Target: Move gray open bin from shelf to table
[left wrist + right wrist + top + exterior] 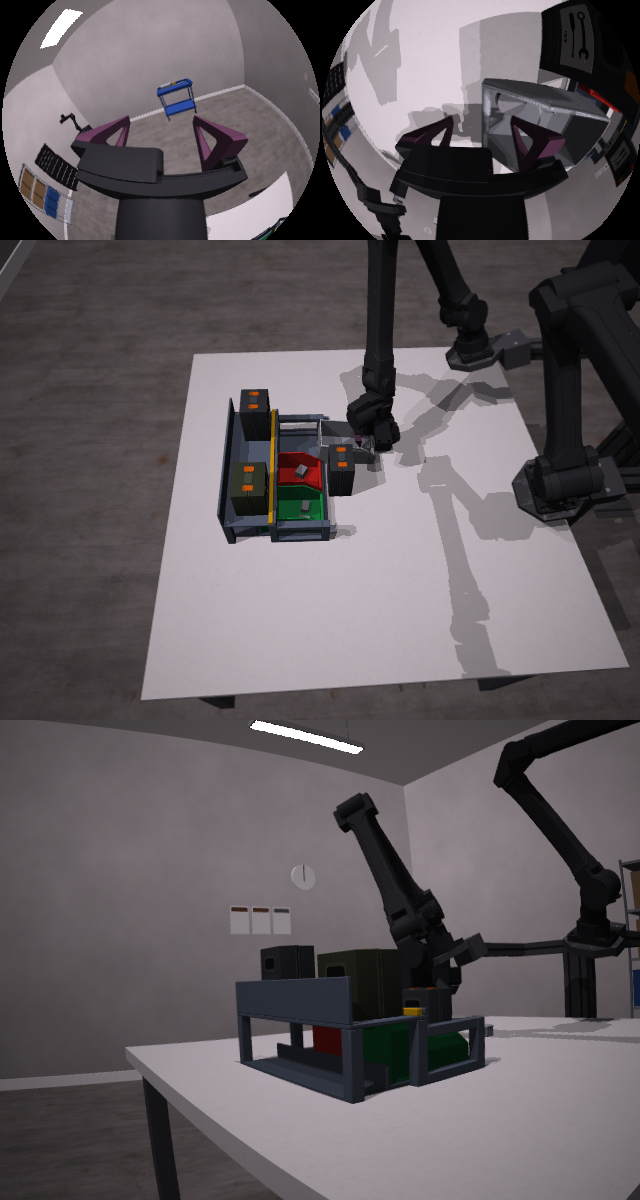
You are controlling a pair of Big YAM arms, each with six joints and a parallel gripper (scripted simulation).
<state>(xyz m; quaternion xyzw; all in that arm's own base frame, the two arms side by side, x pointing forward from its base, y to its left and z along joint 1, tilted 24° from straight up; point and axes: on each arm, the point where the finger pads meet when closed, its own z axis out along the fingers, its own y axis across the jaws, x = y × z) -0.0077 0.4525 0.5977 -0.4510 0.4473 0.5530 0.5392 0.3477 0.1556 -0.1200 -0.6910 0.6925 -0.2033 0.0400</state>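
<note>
The gray bin is 80 mm ahead of my right hand, 10 mm to the right of it and 20 mm above it. The rest, counted from my right hand: green bin (280 mm ahead, 190 mm to the left, 20 mm above); then red bin (260 mm ahead, 80 mm to the left, 20 mm above); then shelf (290 mm ahead, 70 mm to the left, 40 mm above).
</note>
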